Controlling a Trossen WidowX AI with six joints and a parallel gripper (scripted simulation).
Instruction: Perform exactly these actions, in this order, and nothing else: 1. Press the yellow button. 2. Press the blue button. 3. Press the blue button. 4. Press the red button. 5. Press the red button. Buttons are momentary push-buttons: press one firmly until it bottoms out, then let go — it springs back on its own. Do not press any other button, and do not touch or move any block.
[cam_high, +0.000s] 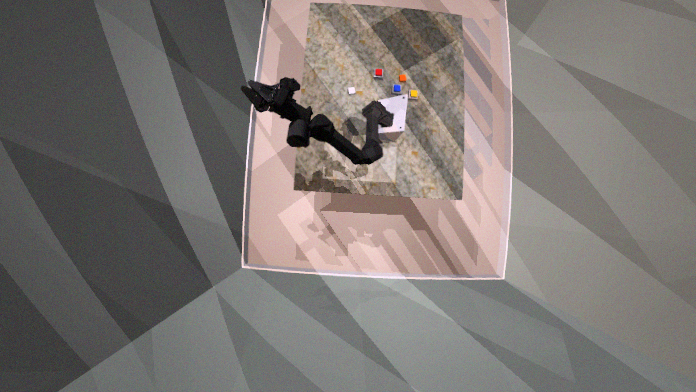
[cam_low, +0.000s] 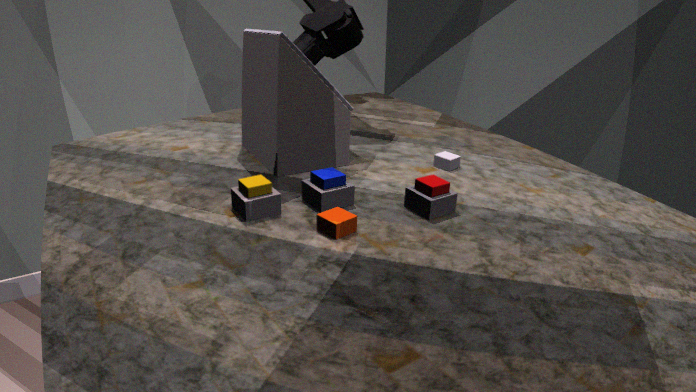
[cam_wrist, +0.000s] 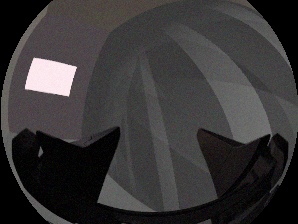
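The yellow button is 330 mm ahead of my gripper tip, 580 mm to the right of it and 630 mm below it. The rest, counted from my gripper tip: blue button (350 mm ahead, 490 mm to the right, 630 mm below); then red button (420 mm ahead, 380 mm to the right, 630 mm below); then small white block (300 mm ahead, 260 mm to the right, 650 mm below).
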